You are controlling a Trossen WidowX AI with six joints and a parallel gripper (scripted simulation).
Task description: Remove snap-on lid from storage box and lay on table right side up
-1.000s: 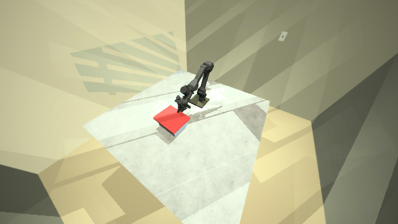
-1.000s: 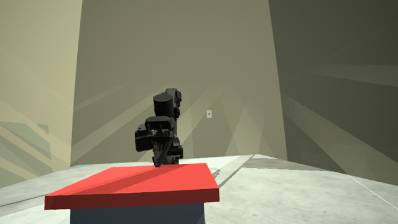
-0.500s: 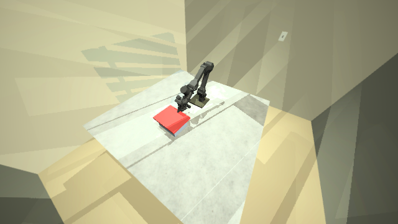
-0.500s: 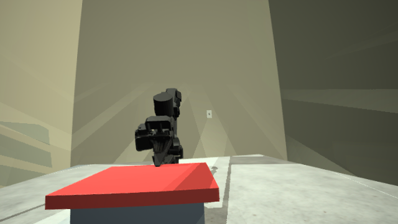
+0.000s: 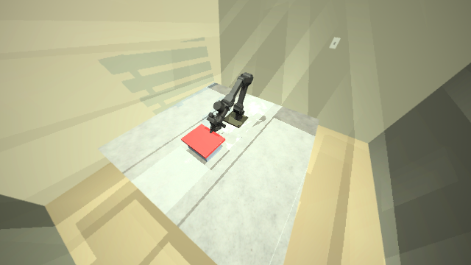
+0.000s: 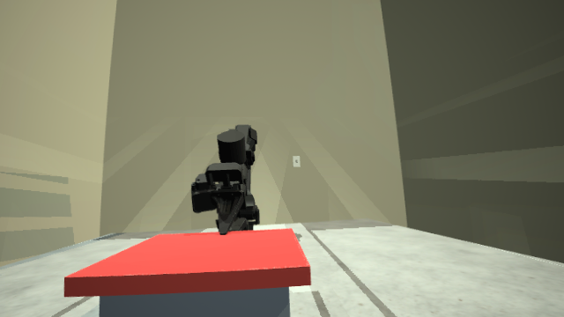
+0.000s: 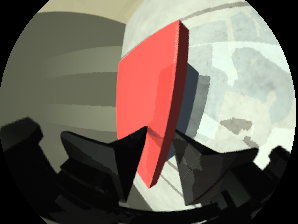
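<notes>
The red lid lies 7 cm ahead of my gripper tip and 2 cm to the right of it. Also, from my gripper tip: storage box (8 cm ahead, 5 cm below, 2 cm to the right).
</notes>
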